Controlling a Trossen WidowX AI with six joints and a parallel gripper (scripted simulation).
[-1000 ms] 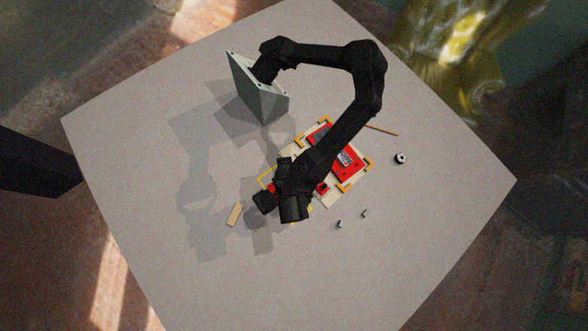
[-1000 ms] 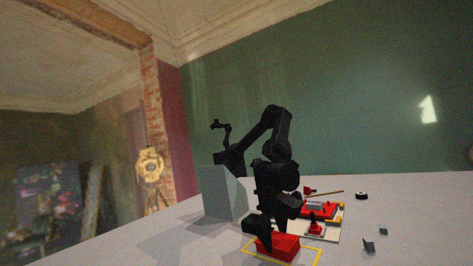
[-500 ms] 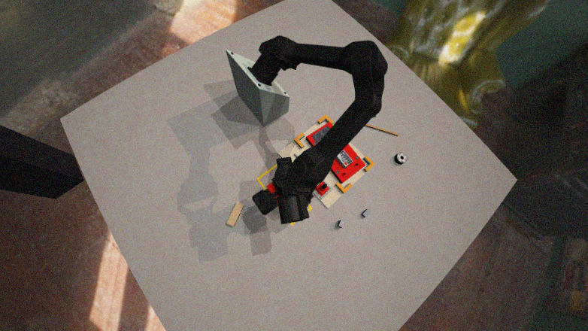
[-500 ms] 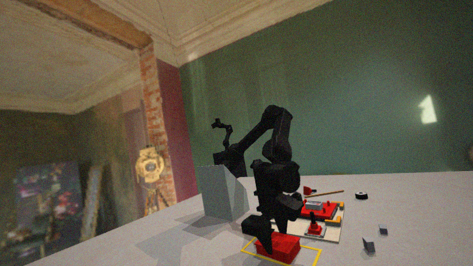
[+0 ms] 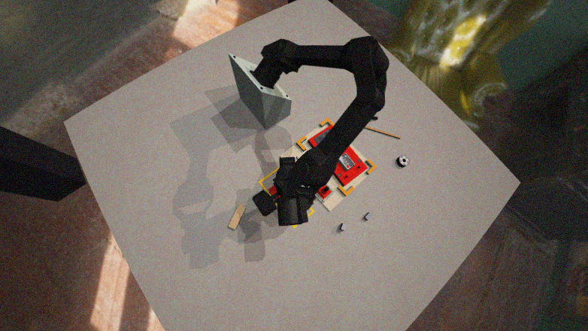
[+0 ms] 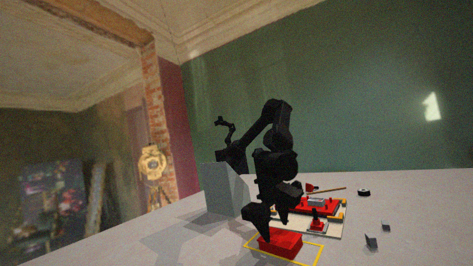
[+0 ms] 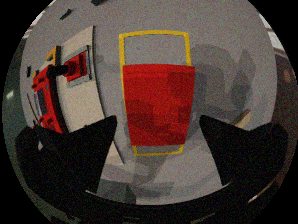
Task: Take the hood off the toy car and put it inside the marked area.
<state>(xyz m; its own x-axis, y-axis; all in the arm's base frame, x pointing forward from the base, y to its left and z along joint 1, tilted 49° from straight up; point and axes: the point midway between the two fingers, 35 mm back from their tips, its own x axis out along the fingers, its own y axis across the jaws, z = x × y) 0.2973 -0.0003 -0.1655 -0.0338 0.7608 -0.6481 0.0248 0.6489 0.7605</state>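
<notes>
My gripper tip is 20 mm above the red hood. From my gripper tip the other things lie so: beige base plate 200 mm to the left, 20 mm below; wooden block 30 mm behind, 160 mm to the right, 30 mm below; thin wooden stick 10 mm ahead, 430 mm to the left, 30 mm below.
</notes>
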